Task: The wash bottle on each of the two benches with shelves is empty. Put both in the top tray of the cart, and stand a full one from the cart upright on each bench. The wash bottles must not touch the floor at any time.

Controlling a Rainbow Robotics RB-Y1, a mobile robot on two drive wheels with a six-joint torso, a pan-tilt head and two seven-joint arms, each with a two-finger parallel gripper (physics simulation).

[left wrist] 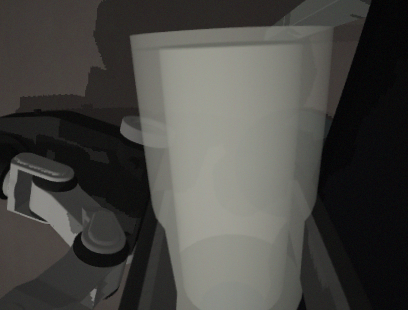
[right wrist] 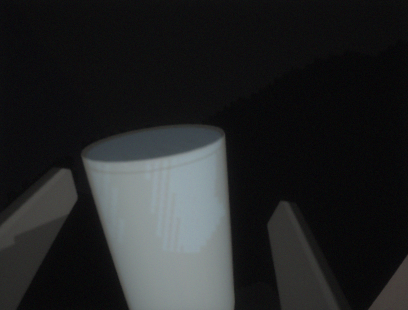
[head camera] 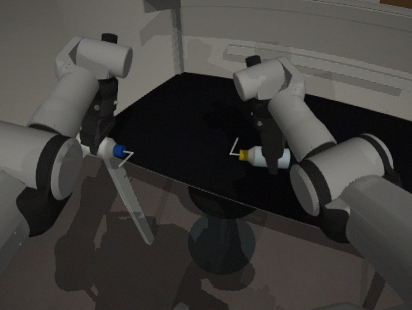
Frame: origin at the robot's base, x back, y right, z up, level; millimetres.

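Seen in the pictures: left gripper, fingertip midpoint: [left wrist: 231, 201] [head camera: 98, 148]; right gripper, fingertip midpoint: [right wrist: 176, 199] [head camera: 277, 159].
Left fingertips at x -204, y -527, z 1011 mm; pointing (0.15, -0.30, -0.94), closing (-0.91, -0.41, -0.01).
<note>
A point is followed by its place in that frame.
A wash bottle with a yellow cap [head camera: 257, 156] {x -438, y -152, z 964 mm} [right wrist: 170, 235] {x -474, y -96, z 973 mm} lies on its side on the black bench top [head camera: 175, 115] {x -565, y -542, z 915 mm}. My right gripper [head camera: 272, 161] {x -479, y -101, z 943 mm} [right wrist: 176, 199] {x -479, y -101, z 943 mm} is open above it; in the right wrist view the bottle's base end shows between the two spread fingers. My left gripper [head camera: 96, 146] {x -204, y -527, z 1011 mm} [left wrist: 231, 201] {x -204, y -527, z 1011 mm} is shut on a translucent wash bottle with a blue cap [head camera: 119, 151] {x -221, y -451, z 1018 mm} [left wrist: 230, 140] {x -191, y -560, z 1049 mm} and holds it sideways by the bench's left front edge. The gripper hides part of its body. The cart does not show in these views.
A round-seated stool [head camera: 221, 245] {x -538, y -279, z 31 mm} stands under the bench's front edge. A slanted grey bench leg [head camera: 132, 205] {x -311, y -701, z 471 mm} is below the left gripper. A grey shelf post [head camera: 177, 40] {x -970, y -818, z 1119 mm} rises at the back left corner, with a pale rail [head camera: 310, 67] {x -1051, y -108, z 1066 mm} behind the bench.
</note>
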